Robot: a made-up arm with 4 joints. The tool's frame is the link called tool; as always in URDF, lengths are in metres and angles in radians. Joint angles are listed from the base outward. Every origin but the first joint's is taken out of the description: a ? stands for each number. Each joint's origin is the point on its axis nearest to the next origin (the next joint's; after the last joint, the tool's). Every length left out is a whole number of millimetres.
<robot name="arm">
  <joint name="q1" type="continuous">
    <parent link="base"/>
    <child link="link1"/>
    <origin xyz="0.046 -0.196 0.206" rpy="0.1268 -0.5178 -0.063"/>
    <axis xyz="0 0 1"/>
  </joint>
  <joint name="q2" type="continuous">
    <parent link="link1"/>
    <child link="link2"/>
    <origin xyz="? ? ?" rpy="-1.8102 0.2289 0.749"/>
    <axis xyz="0 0 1"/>
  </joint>
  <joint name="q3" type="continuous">
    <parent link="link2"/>
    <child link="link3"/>
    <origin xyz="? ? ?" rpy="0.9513 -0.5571 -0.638"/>
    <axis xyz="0 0 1"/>
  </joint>
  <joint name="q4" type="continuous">
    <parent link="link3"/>
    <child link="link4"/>
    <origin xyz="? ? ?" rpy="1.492 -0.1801 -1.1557"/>
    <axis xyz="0 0 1"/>
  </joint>
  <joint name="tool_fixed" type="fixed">
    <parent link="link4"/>
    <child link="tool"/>
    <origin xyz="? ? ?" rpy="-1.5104 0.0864 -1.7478"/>
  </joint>
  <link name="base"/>
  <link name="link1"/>
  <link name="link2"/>
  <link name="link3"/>
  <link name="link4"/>
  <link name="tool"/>
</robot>
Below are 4 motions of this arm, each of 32 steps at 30 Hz.
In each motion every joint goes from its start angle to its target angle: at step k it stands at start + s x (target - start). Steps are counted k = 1, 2, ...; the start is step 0. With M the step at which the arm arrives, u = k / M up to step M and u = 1 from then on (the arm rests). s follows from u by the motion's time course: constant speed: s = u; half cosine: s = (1 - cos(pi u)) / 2; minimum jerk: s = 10 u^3 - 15 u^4 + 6 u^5.
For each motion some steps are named. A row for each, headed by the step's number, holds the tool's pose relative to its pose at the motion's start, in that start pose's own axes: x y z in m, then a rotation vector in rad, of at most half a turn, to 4 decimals.
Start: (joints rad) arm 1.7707 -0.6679 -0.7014 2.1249
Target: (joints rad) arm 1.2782 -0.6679 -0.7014 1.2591
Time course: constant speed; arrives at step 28
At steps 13, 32:
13: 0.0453 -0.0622 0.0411 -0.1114 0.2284 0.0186
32: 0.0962 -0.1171 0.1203 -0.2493 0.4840 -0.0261

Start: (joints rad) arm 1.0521 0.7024 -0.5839 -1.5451
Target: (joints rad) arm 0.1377 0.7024 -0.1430 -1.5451
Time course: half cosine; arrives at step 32
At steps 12, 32:
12: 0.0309 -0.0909 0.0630 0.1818 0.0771 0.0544
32: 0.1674 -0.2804 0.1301 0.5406 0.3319 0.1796

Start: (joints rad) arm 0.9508 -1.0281 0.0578 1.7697
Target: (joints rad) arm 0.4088 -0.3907 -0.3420 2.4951
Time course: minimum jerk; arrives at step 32
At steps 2, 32:
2: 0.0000 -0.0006 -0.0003 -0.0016 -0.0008 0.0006
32: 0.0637 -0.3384 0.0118 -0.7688 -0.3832 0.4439

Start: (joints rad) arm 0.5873 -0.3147 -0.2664 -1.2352
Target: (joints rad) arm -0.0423 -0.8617 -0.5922 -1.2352
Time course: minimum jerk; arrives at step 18
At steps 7, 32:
7: -0.0843 -0.0763 -0.0283 0.1228 -0.1513 0.2073
32: -0.2087 -0.2401 -0.2195 0.2971 -0.5944 0.6223

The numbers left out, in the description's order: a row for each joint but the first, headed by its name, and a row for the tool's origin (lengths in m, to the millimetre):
q2: 0.28 -0.279 0
q3: 0.086 0.11 0
q4: 0.374 -0.056 0
tool: -0.126 0.046 0

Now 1 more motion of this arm.
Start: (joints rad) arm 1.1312 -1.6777 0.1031 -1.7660
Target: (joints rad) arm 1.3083 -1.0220 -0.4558 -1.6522
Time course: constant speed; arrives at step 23
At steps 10, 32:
10: -0.0279 -0.0333 0.0926 0.0776 0.2142 0.1327
32: -0.0210 -0.0858 0.2266 0.2524 0.4498 0.2793

